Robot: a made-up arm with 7 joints.
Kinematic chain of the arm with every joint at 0, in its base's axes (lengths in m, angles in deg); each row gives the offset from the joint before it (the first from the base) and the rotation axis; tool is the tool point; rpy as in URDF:
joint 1: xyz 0 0 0.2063 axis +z
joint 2: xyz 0 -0.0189 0.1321 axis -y
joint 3: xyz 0 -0.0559 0.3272 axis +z
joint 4: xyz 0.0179 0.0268 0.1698 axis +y
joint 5: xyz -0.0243 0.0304 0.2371 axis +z
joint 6: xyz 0 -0.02 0.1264 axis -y
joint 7: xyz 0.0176 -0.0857 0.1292 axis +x
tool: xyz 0 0 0 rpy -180 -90 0
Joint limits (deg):
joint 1: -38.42..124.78
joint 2: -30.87..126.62
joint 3: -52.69..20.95
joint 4: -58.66..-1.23
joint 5: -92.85..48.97
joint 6: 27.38..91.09
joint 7: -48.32..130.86
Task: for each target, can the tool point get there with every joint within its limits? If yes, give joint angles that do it. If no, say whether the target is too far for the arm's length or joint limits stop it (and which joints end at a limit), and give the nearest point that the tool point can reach.
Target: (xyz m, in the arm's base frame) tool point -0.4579 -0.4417 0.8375
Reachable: yes | joints 28.15 27.47 1.82 -40.92 22.06 85.54 67.47
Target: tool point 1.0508 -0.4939 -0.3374
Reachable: no: too far | nearest point 0.6191 -0.5041 -0.1774 | short by 0.460 m
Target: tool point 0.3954 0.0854 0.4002
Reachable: no: joint limits stop it (at a limit: joint 1, joint 2, joint 3, joint 4, joint 6) | nearest point 0.3711 0.1301 0.8754 | short by 0.478 m
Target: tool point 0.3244 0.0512 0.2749
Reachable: no: joint limits stop it (at a limit: joint 1, joint 3, joint 4, joint 6) | nearest point 0.5420 -0.3537 0.0721 | short by 0.502 m
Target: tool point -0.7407 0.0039 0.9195
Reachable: yes | joints -2.10 35.81 -10.87 -19.17 -32.43 36.46 -32.93
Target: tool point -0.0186 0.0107 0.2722
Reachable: no: joint limits stop it (at a limit: joint 2, joint 3, joint 4, joint 6) | nearest point -0.3512 0.2020 -0.1484 | short by 0.569 m
